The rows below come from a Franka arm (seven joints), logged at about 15 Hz.
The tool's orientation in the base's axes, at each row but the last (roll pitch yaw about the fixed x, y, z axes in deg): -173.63, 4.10, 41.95; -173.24, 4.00, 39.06; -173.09, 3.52, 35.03; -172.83, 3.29, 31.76; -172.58, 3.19, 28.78; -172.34, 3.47, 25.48; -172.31, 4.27, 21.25
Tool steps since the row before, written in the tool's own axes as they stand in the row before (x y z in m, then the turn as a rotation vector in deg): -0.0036, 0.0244, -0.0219, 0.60, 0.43, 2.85; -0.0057, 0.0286, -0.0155, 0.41, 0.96, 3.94; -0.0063, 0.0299, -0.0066, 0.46, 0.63, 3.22; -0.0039, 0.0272, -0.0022, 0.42, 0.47, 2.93; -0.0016, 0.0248, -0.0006, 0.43, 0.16, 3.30; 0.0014, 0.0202, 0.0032, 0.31, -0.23, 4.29; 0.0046, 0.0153, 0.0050, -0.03, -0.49, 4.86
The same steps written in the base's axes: 0.0162, -0.0213, 0.0193, 0.37, 0.18, -2.92; 0.0153, -0.0265, 0.0124, 0.41, -0.30, -4.04; 0.0125, -0.0285, 0.0033, 0.35, -0.05, -3.29; 0.0110, -0.0253, -0.0010, 0.26, 0.05, -2.98; 0.0103, -0.0225, -0.0025, 0.09, 0.35, -3.31; 0.0094, -0.0172, -0.0059, -0.30, 0.75, -4.23; 0.0090, -0.0120, -0.0073, -0.77, 0.92, -4.74
